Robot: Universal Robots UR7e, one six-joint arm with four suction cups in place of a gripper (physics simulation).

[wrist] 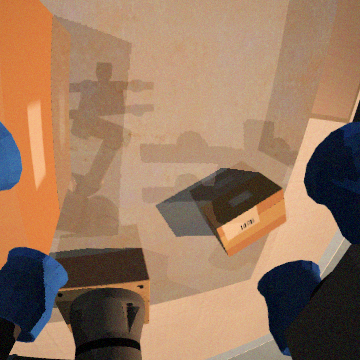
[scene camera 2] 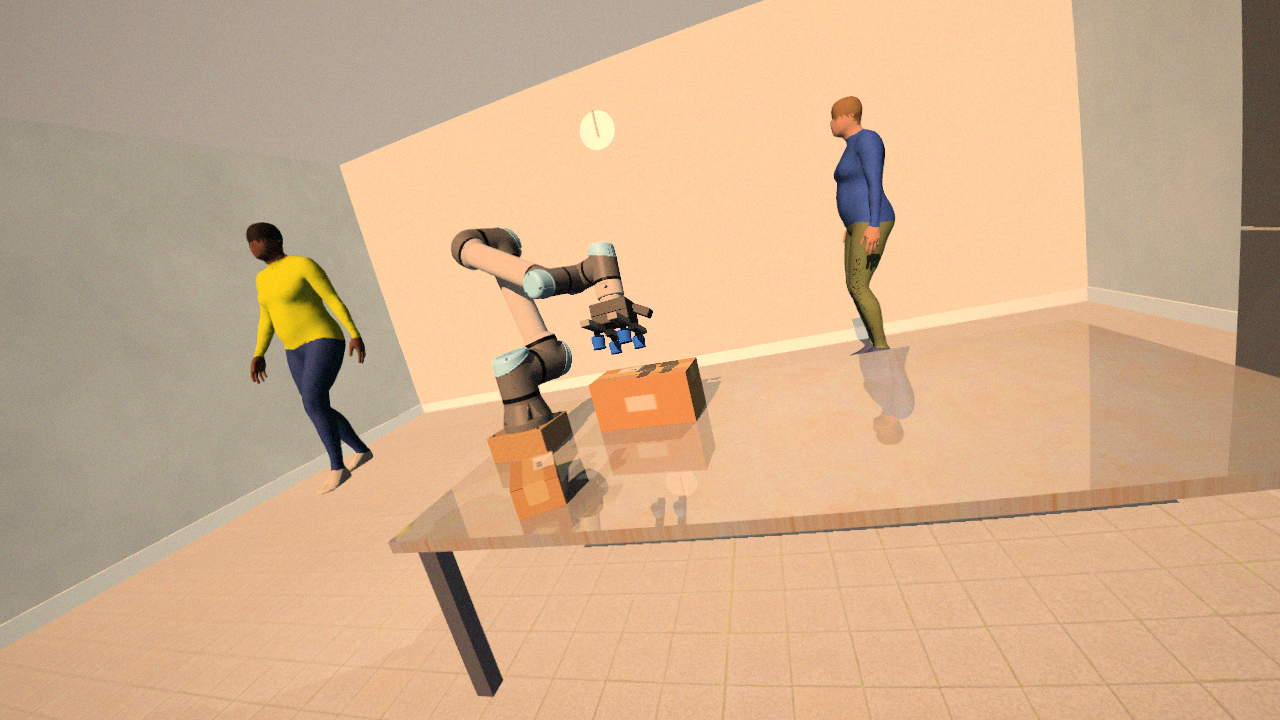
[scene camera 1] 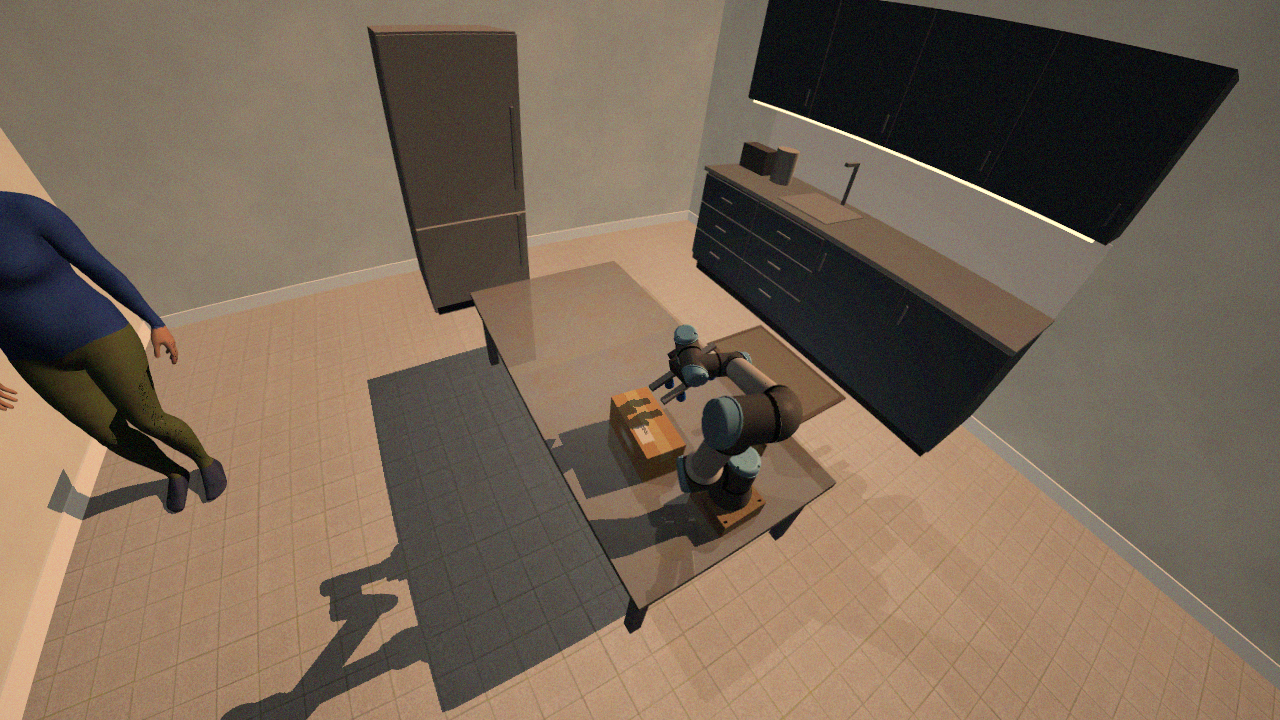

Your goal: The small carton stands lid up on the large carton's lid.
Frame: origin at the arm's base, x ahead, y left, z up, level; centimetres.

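Where they show: end effector, tool point: (wrist: 160, 232) (scene camera 2: 621, 348); arm's base, origin of the base link: (wrist: 107, 307) (scene camera 2: 529, 424) (scene camera 1: 729, 490).
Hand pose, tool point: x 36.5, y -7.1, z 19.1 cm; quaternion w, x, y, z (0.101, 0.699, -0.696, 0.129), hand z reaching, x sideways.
Note:
Things, the pixels of their centre, and the offset from my tool point. Level surfaces: height alone.
- large carton, body centre: (scene camera 2: 648, 394) (scene camera 1: 644, 432) dx -0.2, dy +18.1, dz -19.4 cm
- small carton, body centre: (wrist: 244, 214) (scene camera 2: 536, 483) dx -21.1, dy -24.8, dz -23.3 cm
- table, its level: dz -27.1 cm
The large carton (scene camera 1: 646, 432) (scene camera 2: 644, 396) (wrist: 27, 120) stands on the table with its taped lid up; the gripper's shadow falls on the lid. The small carton (scene camera 2: 537, 490) (wrist: 245, 200) stands on the table beside the robot's base, apart from the large carton. Its barcode label and tape are on its upward face, so its lid is up. In scene camera 1 the arm mostly hides it. My gripper (scene camera 1: 674, 388) (scene camera 2: 618, 340) (wrist: 167, 232), with four blue suction cups, hangs higher than the large carton's lid, on that carton's kitchen side. The cups touch nothing, and the gripper is open.
The robot's base stands on a wooden block (scene camera 1: 742, 512) (scene camera 2: 528, 441) (wrist: 105, 265) at one end of the table (scene camera 1: 590, 313) (scene camera 2: 895, 483). A person in blue (scene camera 1: 53, 277) (scene camera 2: 861, 179) and a person in yellow (scene camera 2: 295, 300) stand off the table. A kitchen counter (scene camera 1: 930, 268) and a fridge (scene camera 1: 456, 134) are farther away.

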